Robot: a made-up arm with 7 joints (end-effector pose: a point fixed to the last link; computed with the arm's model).
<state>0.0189 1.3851 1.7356 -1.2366 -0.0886 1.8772 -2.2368</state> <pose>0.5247 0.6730 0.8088 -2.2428 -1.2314 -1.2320</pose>
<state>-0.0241 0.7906 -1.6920 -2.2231 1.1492 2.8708 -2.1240</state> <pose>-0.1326 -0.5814 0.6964 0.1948 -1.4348 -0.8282</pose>
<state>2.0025 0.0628 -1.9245 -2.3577 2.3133 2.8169 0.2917</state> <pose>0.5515 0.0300 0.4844 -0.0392 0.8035 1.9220</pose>
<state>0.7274 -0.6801 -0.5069 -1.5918 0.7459 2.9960 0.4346</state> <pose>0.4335 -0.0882 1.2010 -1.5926 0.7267 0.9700</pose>
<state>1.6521 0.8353 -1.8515 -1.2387 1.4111 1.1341 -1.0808</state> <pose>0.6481 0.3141 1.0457 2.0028 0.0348 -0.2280</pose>
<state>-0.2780 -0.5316 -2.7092 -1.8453 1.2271 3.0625 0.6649</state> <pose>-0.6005 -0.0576 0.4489 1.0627 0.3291 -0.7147</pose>
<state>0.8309 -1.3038 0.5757 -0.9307 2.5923 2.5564 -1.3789</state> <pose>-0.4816 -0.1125 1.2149 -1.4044 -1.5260 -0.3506</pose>
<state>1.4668 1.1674 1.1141 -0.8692 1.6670 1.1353 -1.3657</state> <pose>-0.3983 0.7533 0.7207 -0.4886 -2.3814 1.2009</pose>
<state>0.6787 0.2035 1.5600 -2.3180 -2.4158 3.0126 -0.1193</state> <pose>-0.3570 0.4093 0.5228 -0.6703 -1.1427 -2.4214</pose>
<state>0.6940 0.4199 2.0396 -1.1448 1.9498 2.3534 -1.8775</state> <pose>-0.3514 0.4456 1.1884 -1.3996 -1.8190 0.8491</pose>
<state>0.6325 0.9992 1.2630 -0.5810 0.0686 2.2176 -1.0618</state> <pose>0.4541 0.6793 0.9395 2.9069 0.6523 0.1301</pose>
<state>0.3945 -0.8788 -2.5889 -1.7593 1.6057 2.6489 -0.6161</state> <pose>-0.3039 -0.4669 0.2654 0.3331 1.2178 0.4410</pose>
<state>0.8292 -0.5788 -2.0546 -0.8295 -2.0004 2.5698 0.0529</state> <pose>-0.0176 -0.6369 1.0864 -0.6855 -1.8000 -0.1155</pose>
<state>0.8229 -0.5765 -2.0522 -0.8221 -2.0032 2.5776 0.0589</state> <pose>-0.0222 -0.6332 1.0909 -0.6949 -1.8026 -0.1042</pose>
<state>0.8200 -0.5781 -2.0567 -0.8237 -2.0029 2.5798 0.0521</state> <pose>-0.0256 -0.6344 1.0885 -0.6943 -1.7927 -0.1119</pose>
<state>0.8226 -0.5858 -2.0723 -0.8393 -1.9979 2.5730 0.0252</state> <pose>-0.0273 -0.6436 1.0753 -0.6779 -1.7627 -0.1492</pose>
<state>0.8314 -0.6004 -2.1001 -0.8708 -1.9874 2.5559 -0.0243</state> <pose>-0.0269 -0.6609 1.0492 -0.6415 -1.7095 -0.2181</pose>
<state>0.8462 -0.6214 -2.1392 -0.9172 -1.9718 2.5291 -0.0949</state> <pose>-0.0243 -0.6844 1.0096 -0.5829 -1.6321 -0.3134</pose>
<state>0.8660 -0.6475 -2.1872 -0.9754 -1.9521 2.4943 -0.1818</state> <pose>-0.0196 -0.7108 0.9574 -0.5027 -1.5326 -0.4250</pose>
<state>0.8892 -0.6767 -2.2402 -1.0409 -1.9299 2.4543 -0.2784</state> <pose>-0.0130 -0.7356 0.8958 -0.4042 -1.4161 -0.5401</pose>
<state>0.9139 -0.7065 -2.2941 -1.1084 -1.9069 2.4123 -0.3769</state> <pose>-0.0050 -0.7555 0.8294 -0.2952 -1.2906 -0.6475</pose>
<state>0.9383 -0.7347 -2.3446 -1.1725 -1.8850 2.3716 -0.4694</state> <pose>0.0036 -0.7687 0.7641 -0.1853 -1.1666 -0.7386</pose>
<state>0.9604 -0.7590 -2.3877 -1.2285 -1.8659 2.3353 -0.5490</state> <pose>0.0122 -0.7752 0.7059 -0.0853 -1.0549 -0.8091</pose>
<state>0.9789 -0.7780 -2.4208 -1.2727 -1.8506 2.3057 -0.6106</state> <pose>0.0200 -0.7771 0.6596 -0.0043 -0.9654 -0.8586</pose>
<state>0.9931 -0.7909 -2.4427 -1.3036 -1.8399 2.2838 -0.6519</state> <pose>0.0270 -0.7766 0.6276 0.0527 -0.9030 -0.8895</pose>
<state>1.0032 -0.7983 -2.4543 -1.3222 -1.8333 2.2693 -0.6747</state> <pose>0.0332 -0.7756 0.6089 0.0866 -0.8672 -0.9056</pose>
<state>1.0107 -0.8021 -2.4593 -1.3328 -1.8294 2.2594 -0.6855</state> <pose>0.0388 -0.7749 0.5990 0.1051 -0.8490 -0.9132</pose>
